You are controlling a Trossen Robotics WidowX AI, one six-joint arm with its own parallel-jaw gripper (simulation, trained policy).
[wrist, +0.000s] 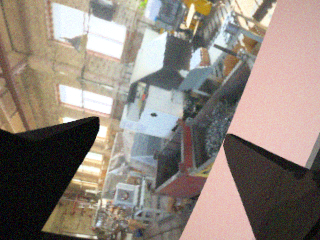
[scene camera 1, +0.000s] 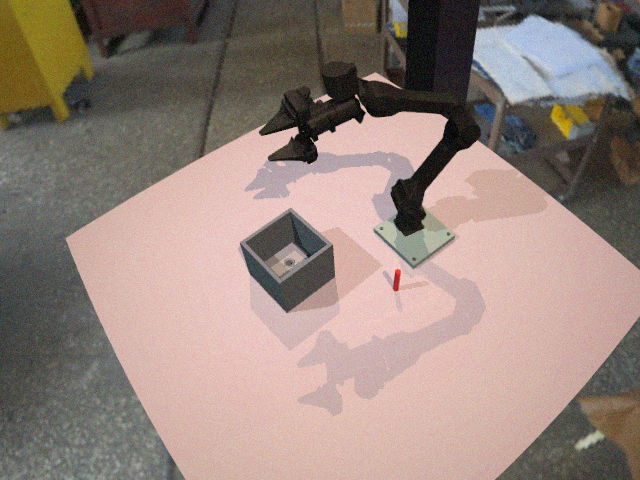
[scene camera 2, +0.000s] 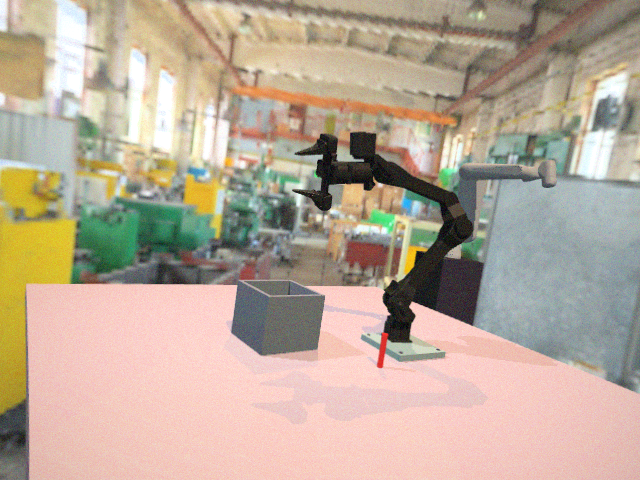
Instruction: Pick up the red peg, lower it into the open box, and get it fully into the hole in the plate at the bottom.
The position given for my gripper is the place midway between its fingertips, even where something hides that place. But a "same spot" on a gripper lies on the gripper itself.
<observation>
My gripper shows in the wrist view, in scene camera 1 and in scene camera 2 (293, 172). The same spot on my gripper: (scene camera 1: 287, 118) is (wrist: 33, 195).
</observation>
